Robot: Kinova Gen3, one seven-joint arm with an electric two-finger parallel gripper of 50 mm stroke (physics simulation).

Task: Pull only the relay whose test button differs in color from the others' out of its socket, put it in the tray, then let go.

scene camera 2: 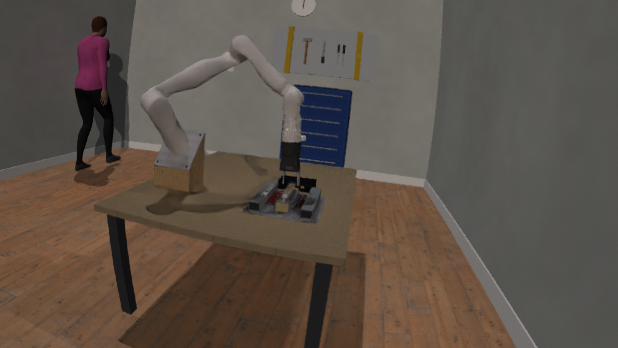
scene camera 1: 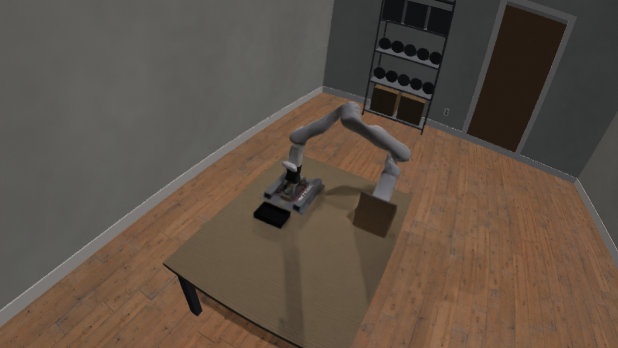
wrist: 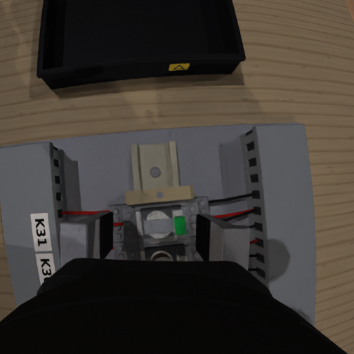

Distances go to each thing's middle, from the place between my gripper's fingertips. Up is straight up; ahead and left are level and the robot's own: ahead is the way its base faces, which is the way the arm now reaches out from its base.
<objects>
Right now my hand is 10 mm short of the grey relay panel [wrist: 97,168], 90 mm to the left of it and 60 mm above it.
</objects>
